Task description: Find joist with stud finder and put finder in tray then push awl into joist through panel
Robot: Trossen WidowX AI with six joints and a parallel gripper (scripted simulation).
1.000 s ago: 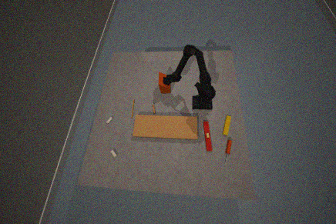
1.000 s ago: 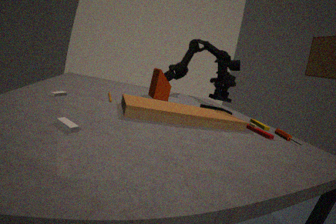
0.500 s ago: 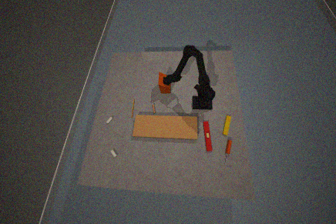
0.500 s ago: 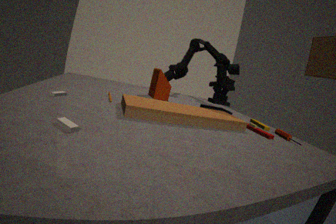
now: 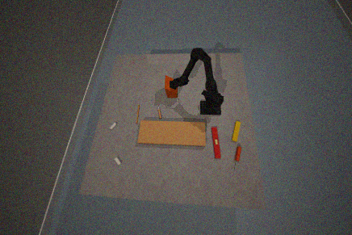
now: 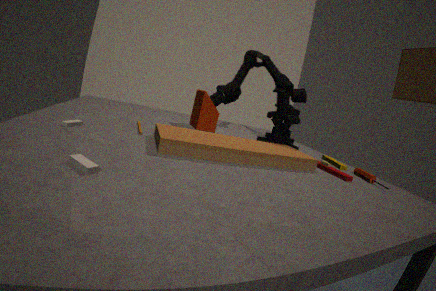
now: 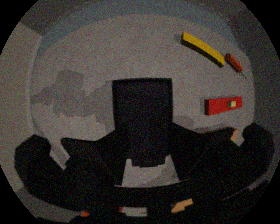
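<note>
The dark stud finder is 2 cm to the right of my gripper tip and 2 cm above it. The rest, counted from my gripper tip: red bar: 28 cm ahead, 1 cm to the left, 4 cm below; black tray: 1 cm to the right, 4 cm below; yellow bar: 20 cm ahead, 17 cm to the left, 5 cm below.
</note>
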